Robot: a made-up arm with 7 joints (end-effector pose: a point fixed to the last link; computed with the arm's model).
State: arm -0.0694 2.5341 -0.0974 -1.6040 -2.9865 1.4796 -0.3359
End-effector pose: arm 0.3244 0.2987 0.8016 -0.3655 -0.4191 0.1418 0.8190
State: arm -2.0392 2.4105 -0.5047 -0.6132 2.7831 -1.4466 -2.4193
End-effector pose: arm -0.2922 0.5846 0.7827 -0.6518 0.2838 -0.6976 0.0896
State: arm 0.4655 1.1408 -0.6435 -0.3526 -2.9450 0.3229 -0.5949
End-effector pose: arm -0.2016 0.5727 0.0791 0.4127 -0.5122 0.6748 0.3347
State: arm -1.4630 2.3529 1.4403 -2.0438 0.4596 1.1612 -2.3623
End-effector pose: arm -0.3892 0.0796 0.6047 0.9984 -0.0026 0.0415 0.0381
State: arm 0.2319 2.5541 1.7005 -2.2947 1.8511 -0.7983 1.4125
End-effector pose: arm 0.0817 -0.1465 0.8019 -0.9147 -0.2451 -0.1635 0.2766
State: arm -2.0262 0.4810 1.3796 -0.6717 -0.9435 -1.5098 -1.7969
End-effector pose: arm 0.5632 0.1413 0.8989 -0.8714 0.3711 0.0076 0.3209
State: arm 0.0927 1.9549 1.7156 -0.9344 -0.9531 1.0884 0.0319
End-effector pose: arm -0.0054 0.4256 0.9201 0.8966 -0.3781 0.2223 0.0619
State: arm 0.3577 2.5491 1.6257 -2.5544 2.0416 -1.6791 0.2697
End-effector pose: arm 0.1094 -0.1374 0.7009 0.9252 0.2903 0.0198 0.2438
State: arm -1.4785 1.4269 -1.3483 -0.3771 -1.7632 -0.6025 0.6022
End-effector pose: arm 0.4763 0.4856 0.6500 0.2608 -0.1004 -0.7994 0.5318
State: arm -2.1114 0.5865 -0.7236 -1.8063 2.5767 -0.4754 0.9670
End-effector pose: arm 0.2283 -0.3452 0.8124 -0.8712 -0.0179 0.3077 0.3822
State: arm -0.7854 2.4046 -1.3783 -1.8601 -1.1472 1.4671 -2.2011
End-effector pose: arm 0.1144 0.4436 0.5456 0.2921 0.9137 -0.2561 0.1196
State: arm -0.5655 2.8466 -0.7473 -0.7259 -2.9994 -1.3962 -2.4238
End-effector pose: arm -0.0750 0.3471 1.0776 -0.9735 0.1415 -0.1478 0.1026
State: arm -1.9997 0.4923 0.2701 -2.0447 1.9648 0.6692 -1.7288
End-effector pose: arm 0.1329 -0.0590 0.9023 0.2082 0.5367 0.3751 0.7266
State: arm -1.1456 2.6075 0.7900 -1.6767 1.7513 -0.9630 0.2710
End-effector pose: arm -0.2972 -0.0027 0.9474 0.4128 0.4320 0.4606 0.6563
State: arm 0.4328 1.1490 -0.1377 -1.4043 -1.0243 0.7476 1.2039
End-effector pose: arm 0.1215 0.4249 0.1046 0.4583 -0.6700 -0.2876 0.5083
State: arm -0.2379 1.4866 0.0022 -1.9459 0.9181 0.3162 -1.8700
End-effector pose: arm 0.3538 0.2885 0.4752 0.2666 -0.4153 -0.8678 0.0582
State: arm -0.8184 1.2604 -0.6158 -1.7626 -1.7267 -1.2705 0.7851
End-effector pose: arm 0.4954 0.1270 0.4629 -0.2190 -0.1877 -0.9504 0.1164
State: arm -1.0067 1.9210 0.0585 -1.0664 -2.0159 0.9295 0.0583
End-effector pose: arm 0.1819 0.4317 0.8802 -0.9572 -0.1887 0.2129 0.0537
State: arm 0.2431 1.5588 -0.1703 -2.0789 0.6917 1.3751 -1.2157
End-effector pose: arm 0.2546 0.2886 0.3193 -0.0199 -0.1041 -0.7378 0.6666
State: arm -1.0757 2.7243 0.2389 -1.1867 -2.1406 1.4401 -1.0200
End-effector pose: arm -0.2247 0.1597 1.0399 0.6072 0.6054 0.5147 0.0017
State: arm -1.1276 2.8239 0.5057 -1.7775 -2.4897 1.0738 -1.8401
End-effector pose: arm -0.2275 -0.0486 0.9356 0.2834 0.5244 0.7963 0.1025
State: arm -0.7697 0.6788 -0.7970 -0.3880 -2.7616 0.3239 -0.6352
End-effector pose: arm 0.5390 0.2395 0.0704 -0.2185 -0.5015 0.7943 0.2641
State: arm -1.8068 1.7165 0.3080 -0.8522 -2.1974 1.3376 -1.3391
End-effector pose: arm 0.0301 0.4789 0.9393 0.6359 0.2858 0.3018 0.6503
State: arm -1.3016 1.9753 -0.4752 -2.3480 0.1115 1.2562 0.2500
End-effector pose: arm 0.1611 0.1120 0.7366 0.4907 -0.7877 -0.3668 0.0642
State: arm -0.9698 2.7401 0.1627 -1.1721 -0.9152 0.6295 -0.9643
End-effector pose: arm -0.1663 0.1369 1.0427 0.9081 0.3803 -0.1047 0.1408
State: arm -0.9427 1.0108 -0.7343 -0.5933 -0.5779 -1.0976 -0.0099
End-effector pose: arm 0.6040 0.3633 0.3440 -0.1520 -0.6370 -0.7472 0.1133
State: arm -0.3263 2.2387 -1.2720 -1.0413 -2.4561 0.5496 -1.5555
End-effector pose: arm 0.0843 0.6098 0.6181 0.1971 -0.8218 0.1728 0.5060
